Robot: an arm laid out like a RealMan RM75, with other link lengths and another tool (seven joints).
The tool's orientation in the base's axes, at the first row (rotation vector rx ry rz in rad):
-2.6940, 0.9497, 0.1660
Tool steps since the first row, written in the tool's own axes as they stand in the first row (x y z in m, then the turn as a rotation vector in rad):
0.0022, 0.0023, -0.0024, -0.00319, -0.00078, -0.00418
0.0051, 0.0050, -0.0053, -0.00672, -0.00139, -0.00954
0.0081, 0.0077, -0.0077, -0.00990, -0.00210, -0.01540
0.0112, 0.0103, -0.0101, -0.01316, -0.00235, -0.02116
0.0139, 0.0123, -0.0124, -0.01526, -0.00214, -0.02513
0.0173, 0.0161, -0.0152, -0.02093, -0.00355, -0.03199
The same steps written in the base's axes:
0.0003, -0.0037, 0.0013, -0.00193, 0.00124, 0.00480
0.0009, -0.0083, 0.0029, -0.00420, 0.00220, 0.01075
0.0016, -0.0129, 0.0040, -0.00614, 0.00288, 0.01713
0.0024, -0.0174, 0.0051, -0.00843, 0.00329, 0.02334
0.0033, -0.0212, 0.0063, -0.01013, 0.00321, 0.02750
0.0036, -0.0269, 0.0075, -0.01355, 0.00560, 0.03548

